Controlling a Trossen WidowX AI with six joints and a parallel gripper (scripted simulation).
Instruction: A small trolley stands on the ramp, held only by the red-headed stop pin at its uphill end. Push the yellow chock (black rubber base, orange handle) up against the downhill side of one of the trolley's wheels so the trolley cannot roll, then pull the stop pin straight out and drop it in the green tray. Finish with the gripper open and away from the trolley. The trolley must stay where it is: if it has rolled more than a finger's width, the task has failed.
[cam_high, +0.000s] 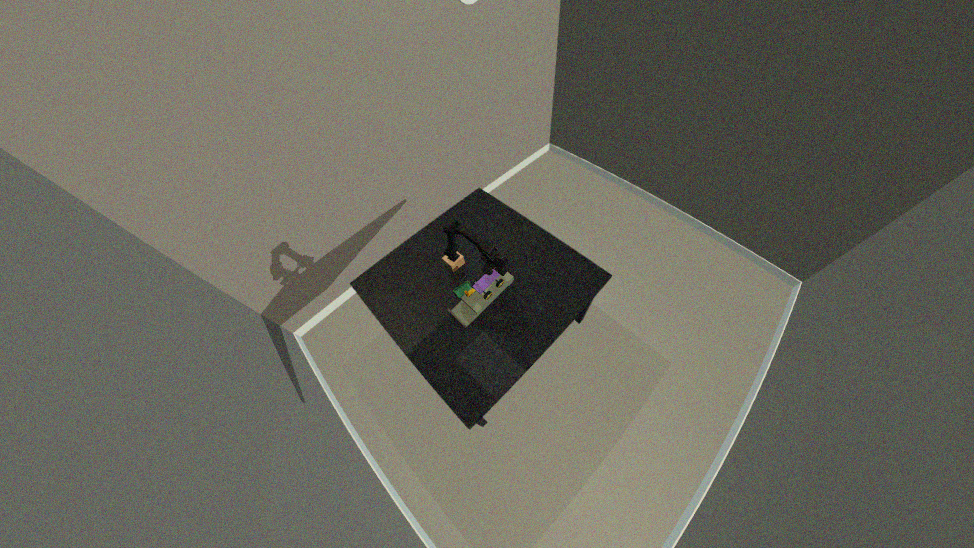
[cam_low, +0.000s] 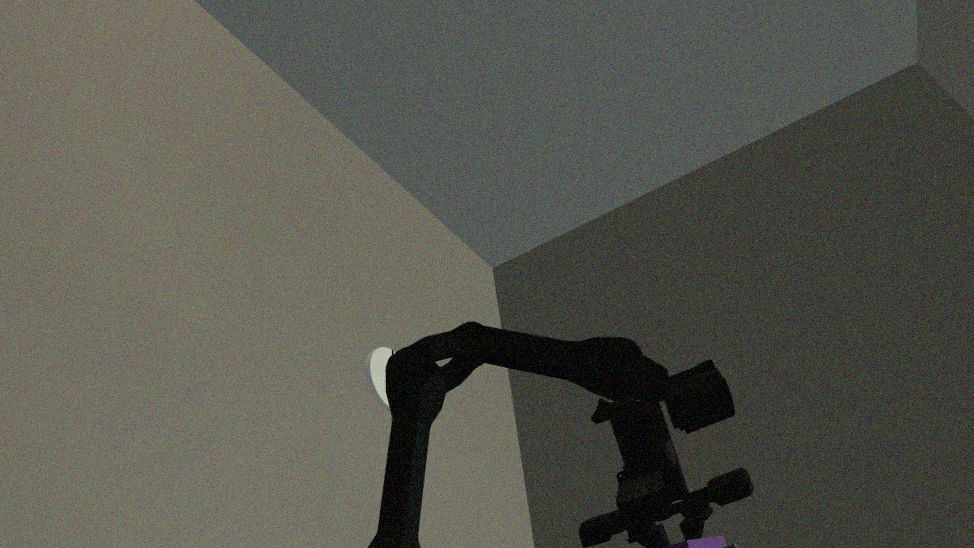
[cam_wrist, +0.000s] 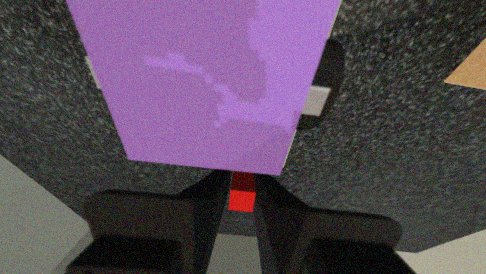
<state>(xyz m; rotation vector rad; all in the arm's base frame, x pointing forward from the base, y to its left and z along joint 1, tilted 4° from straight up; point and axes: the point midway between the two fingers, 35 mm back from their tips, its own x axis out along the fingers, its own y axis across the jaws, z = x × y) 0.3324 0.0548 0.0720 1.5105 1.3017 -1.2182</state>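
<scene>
My gripper tip is 150 mm past the green tray, 200 mm to the left of it and 140 mm above it. From my gripper tip the other things lie so: red-headed stop pin (right at my gripper tip); purple trolley (120 mm to the right, 20 mm below); yellow chock (70 mm behind, 220 mm to the right, 50 mm below).
</scene>
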